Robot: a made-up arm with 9 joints. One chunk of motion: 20 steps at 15 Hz.
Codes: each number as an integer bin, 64 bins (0 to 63) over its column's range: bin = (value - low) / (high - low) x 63, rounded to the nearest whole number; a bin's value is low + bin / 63 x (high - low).
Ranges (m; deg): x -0.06..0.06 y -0.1..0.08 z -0.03..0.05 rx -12..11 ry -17..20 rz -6..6
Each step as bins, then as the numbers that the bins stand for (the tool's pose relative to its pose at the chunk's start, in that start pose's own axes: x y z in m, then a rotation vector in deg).
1 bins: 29 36 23 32 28 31
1 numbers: -0.0048 0.0029 -0.0008 -0.32 -0.56 -0.10
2 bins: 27 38 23 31 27 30
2 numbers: -0.0086 0.0086 -0.0008 -0.68 -1.14 -0.29
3 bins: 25 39 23 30 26 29
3 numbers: -0.0124 0.0114 -0.0008 -1.05 -1.73 -0.48
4 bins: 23 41 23 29 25 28
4 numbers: -0.0162 0.0171 -0.0008 -1.41 -2.32 -0.67
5 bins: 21 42 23 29 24 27
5 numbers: -0.0200 0.0200 -0.0008 -1.41 -2.90 -0.86
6 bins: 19 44 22 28 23 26
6 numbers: -0.0238 0.0257 -0.0021 -1.78 -3.49 -1.05
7 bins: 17 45 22 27 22 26
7 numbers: -0.0276 0.0286 -0.0021 -2.14 -4.08 -1.05
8 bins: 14 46 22 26 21 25
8 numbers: -0.0333 0.0314 -0.0021 -2.51 -4.67 -1.24
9 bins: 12 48 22 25 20 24
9 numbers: -0.0371 0.0371 -0.0021 -2.87 -5.25 -1.43
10 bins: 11 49 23 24 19 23
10 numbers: -0.0390 0.0400 -0.0008 -3.24 -5.84 -1.62
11 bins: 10 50 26 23 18 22
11 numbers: -0.0410 0.0429 0.0030 -3.60 -6.43 -1.81
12 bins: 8 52 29 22 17 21
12 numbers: -0.0448 0.0486 0.0068 -3.97 -7.02 -2.00
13 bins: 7 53 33 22 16 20
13 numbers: -0.0467 0.0514 0.0119 -3.97 -7.60 -2.19
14 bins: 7 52 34 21 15 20
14 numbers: -0.0467 0.0486 0.0132 -4.33 -8.19 -2.19
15 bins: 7 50 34 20 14 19
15 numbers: -0.0467 0.0429 0.0132 -4.70 -8.78 -2.38
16 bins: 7 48 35 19 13 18
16 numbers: -0.0467 0.0371 0.0144 -5.06 -9.37 -2.57
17 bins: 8 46 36 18 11 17
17 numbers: -0.0448 0.0314 0.0157 -5.43 -10.54 -2.76
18 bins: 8 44 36 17 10 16
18 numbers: -0.0448 0.0257 0.0157 -5.79 -11.13 -2.95
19 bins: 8 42 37 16 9 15
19 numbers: -0.0448 0.0200 0.0170 -6.16 -11.71 -3.14
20 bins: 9 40 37 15 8 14
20 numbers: -0.0429 0.0143 0.0170 -6.52 -12.30 -3.33
